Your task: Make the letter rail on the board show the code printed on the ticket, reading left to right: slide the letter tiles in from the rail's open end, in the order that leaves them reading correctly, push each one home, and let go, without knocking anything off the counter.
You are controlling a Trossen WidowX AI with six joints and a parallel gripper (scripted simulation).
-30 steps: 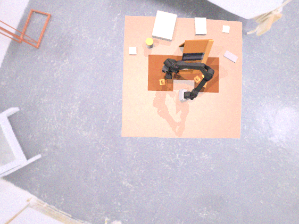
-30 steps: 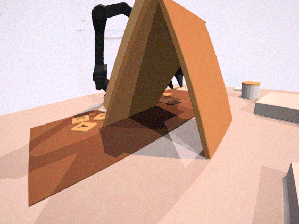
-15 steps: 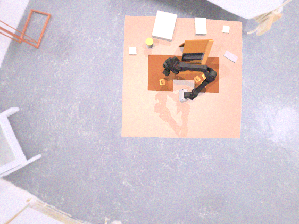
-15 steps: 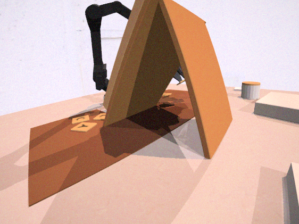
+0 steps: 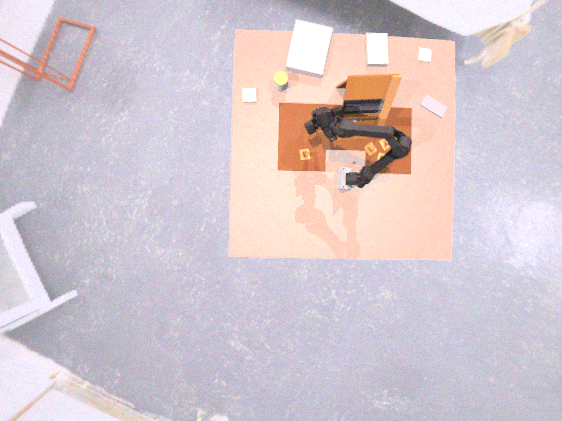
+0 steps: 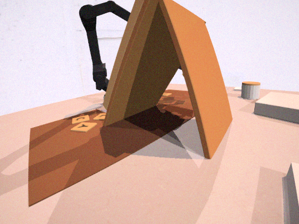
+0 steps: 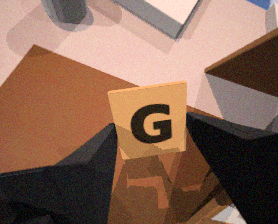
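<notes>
My gripper tip is 40 mm past the white ticket, 160 mm to the left of it and 50 mm above it. Round my gripper tip: large white box (410 mm ahead, 40 mm to the left, 110 mm below); then brown mat (130 mm behind, 170 mm to the right, 130 mm below); then capped canister (220 mm ahead, 200 mm to the left, 100 mm below).
</notes>
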